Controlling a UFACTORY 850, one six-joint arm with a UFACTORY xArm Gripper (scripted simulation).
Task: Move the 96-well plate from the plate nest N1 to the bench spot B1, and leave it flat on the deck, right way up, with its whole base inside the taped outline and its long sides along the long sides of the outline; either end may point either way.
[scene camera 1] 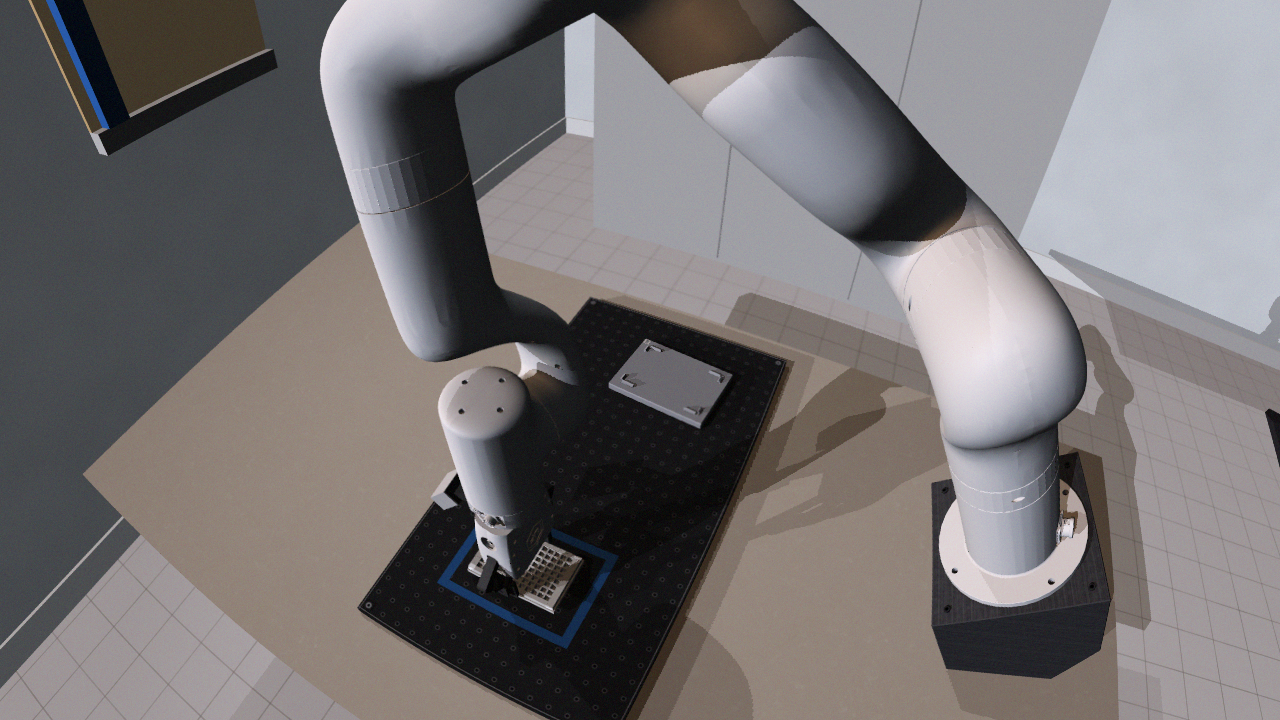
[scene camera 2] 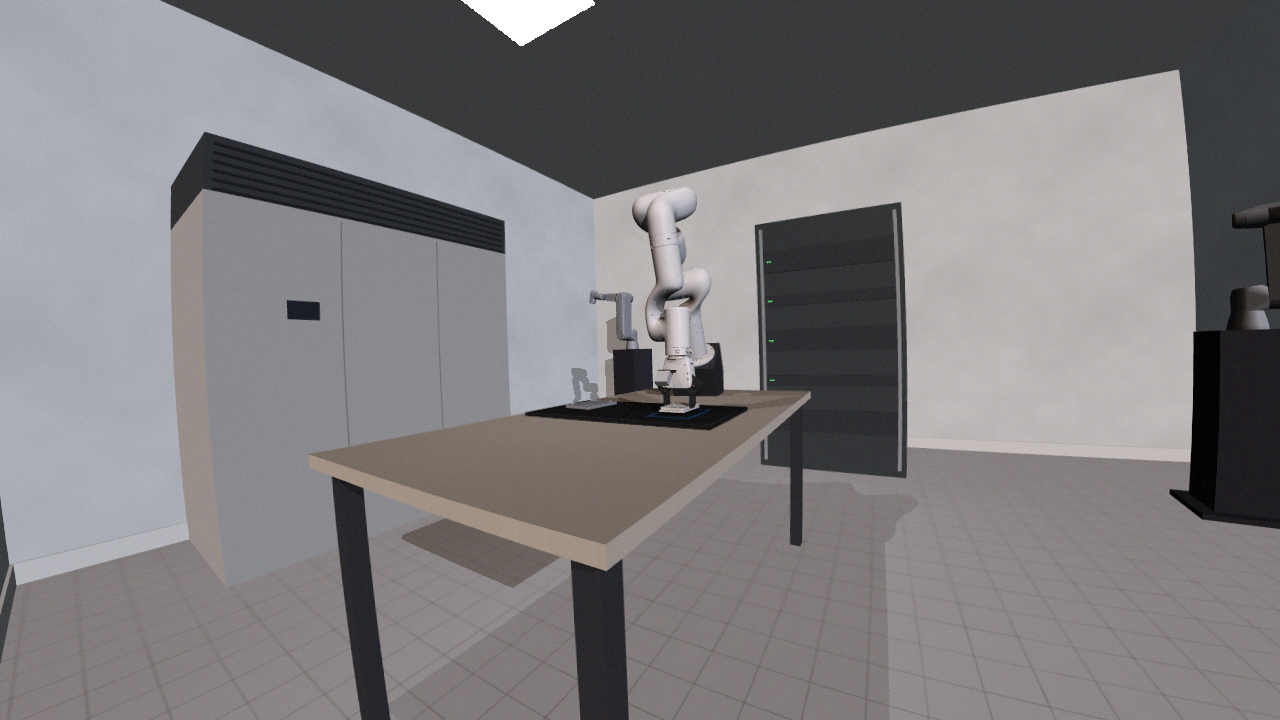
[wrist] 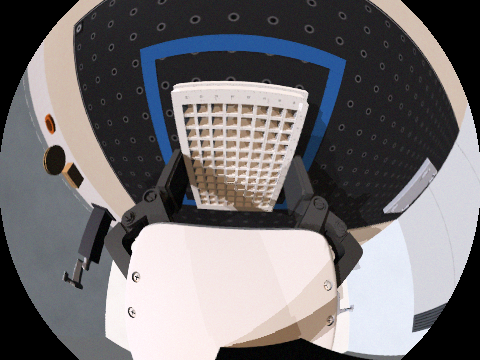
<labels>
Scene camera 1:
grey plate nest N1: 668,381
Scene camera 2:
my gripper: 679,407
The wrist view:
my gripper: 236,163
white 96-well plate: 246,179
grey plate nest N1: 417,184
</labels>
